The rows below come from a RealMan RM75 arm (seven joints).
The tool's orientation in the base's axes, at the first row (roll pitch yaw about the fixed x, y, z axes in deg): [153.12, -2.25, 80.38]
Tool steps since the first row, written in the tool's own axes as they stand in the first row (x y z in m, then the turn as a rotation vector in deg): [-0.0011, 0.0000, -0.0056, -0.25, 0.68, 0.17]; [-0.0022, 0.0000, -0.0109, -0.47, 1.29, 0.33]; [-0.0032, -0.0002, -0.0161, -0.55, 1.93, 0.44]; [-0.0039, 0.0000, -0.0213, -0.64, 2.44, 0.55]
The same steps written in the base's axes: [-0.0027, -0.0009, 0.0049, 0.63, -0.37, 0.15]; [-0.0053, -0.0017, 0.0096, 1.20, -0.69, 0.27]; [-0.0080, -0.0025, 0.0141, 1.80, -0.88, 0.46]; [-0.0103, -0.0030, 0.0188, 2.28, -1.06, 0.59]
